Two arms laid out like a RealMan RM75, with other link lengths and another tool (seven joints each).
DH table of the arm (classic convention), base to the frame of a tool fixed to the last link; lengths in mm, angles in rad. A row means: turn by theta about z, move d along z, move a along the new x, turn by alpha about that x. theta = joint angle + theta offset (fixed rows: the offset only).
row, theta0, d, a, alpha
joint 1, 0, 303.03, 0, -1.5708
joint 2, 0, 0, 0, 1.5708
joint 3, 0, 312.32, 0, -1.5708
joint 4, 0, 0, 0, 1.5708
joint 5, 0, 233.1, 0, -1.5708
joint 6, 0, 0, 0, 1.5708
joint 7, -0.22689, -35.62, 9.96, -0.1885
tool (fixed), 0, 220.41, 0, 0
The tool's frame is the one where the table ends.
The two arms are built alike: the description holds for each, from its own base.
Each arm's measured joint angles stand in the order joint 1, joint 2, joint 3, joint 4, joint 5, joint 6, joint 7.
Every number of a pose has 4 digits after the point.
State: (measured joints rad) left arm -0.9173 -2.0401 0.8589 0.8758 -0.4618 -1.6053 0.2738; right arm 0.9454 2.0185 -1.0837 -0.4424 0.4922 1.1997 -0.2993
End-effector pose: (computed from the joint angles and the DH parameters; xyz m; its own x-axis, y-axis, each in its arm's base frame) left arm -0.1876 0.4820 0.0158 0.0114 0.9937 0.1117 0.9944 0.0005 -0.1058; right arm 0.2672 0.4391 -0.0596 0.3932 -0.9125 0.1132 -0.8742 -0.4091 -0.2615
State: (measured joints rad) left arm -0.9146 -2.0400 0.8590 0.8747 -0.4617 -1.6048 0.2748; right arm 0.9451 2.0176 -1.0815 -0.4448 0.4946 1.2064 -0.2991
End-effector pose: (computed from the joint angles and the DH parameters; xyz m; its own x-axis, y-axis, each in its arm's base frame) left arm -0.1891 0.4814 0.0156 0.0091 0.9938 0.1111 0.9944 0.0028 -0.1060; right arm 0.2664 0.4389 -0.0589 0.3910 -0.9134 0.1134 -0.8765 -0.4071 -0.2570
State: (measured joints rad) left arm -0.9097 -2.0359 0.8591 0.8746 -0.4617 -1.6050 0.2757; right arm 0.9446 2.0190 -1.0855 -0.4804 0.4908 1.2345 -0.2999
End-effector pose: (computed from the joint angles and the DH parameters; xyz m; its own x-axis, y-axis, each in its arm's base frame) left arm -0.1922 0.4813 0.0176 0.0053 0.9935 0.1138 0.9941 0.0071 -0.1087; right arm 0.2603 0.4404 -0.0550 0.4080 -0.9049 0.1214 -0.8682 -0.4257 -0.2550
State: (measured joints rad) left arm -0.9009 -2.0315 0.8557 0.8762 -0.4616 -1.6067 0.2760; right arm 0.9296 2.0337 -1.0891 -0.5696 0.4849 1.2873 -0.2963
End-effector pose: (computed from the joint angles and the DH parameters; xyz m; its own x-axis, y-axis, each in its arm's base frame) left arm -0.1970 0.4807 0.0205 -0.0040 0.9929 0.1185 0.9939 0.0171 -0.1091; right arm 0.2481 0.4405 -0.0507 0.4383 -0.8903 0.1240 -0.8559 -0.4554 -0.2451
